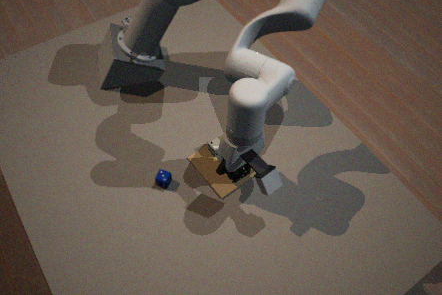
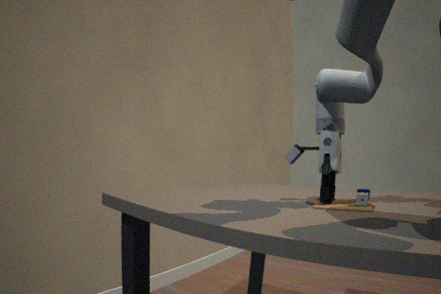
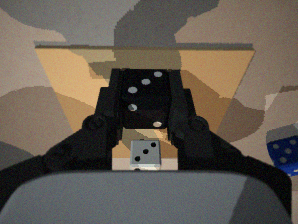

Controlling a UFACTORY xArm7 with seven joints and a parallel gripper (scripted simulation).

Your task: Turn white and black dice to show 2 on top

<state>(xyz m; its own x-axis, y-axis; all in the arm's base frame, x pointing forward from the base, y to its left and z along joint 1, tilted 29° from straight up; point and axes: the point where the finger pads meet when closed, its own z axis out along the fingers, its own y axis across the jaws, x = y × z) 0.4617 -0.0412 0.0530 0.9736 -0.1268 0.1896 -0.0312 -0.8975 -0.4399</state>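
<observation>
Now: hand 10 mm above the black die. From my hand the other things lie so: blue die: 150 mm to the right, 100 mm behind, 10 mm below; white die: 90 mm behind, 10 mm below; tan mat: 40 mm behind, 30 mm below.
</observation>
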